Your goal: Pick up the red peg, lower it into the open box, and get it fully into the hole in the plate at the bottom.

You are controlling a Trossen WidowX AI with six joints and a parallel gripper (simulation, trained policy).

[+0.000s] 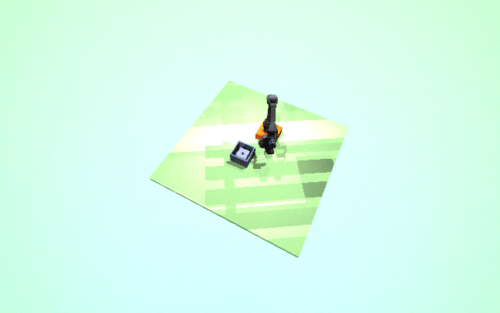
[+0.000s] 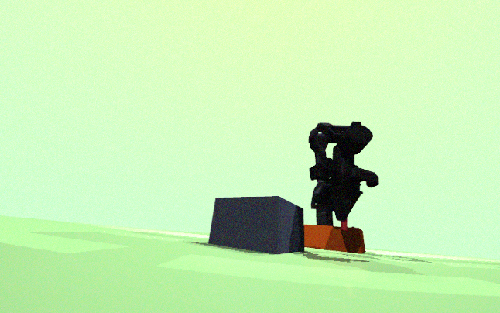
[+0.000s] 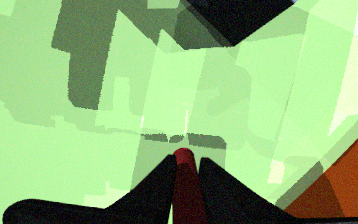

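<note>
Now: gripper tip 110 mm short of the pale plate, 160 mm to the left of it and 30 mm above it. From my gripper tip the other things lie so: red peg: 10 mm behind, 10 mm to the left, 20 mm above; dark box: 110 mm ahead, 160 mm to the right, 50 mm below.
</note>
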